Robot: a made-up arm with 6 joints.
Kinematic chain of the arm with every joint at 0, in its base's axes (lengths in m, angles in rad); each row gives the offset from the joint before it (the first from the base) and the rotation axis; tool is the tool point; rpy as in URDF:
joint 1: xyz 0 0 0.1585 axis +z
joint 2: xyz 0 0 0 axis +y
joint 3: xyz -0.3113 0 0.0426 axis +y
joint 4: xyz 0.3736 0 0.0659 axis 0.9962 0 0.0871
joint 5: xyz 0 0 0 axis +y
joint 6: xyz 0.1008 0 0.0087 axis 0.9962 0 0.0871
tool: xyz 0 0 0 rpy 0 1.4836 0
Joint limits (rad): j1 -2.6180..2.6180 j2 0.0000..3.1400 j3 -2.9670..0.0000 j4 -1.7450..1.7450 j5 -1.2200..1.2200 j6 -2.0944..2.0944
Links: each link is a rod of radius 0.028 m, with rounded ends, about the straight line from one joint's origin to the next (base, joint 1, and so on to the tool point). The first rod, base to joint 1, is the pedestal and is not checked.
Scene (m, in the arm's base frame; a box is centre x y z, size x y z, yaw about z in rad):
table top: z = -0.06
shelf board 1: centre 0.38 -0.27 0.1 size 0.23 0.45 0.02 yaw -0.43
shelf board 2: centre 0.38 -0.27 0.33 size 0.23 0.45 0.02 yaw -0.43
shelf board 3: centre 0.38 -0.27 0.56 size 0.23 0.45 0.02 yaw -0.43
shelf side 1: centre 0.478 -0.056 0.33 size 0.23 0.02 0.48 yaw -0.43
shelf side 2: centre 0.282 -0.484 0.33 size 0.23 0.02 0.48 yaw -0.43
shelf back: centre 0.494 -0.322 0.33 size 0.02 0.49 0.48 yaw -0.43
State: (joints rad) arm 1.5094 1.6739 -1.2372 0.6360 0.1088 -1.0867
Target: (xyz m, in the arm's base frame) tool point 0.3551 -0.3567 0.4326
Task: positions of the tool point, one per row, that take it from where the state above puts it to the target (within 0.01 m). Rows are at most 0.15 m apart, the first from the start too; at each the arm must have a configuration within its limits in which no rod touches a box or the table.
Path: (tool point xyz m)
1: 0.1038 0.4255 0.3366
2: 0.1363 0.3141 0.3269
3: 0.1316 0.2171 0.2954
4: 0.1053 0.1470 0.2455
5: 0.0760 0.1061 0.1822
6: 0.1455 0.0743 0.2273
7: 0.1989 0.0088 0.2765
8: 0.2206 -0.0802 0.3284
9: 0.2023 -0.1760 0.3812
10: 0.1446 -0.2602 0.4326
11: 0.2047 -0.2984 0.4486
12: 0.2758 -0.3321 0.4490
13: 0.3551 -0.3567 0.4326

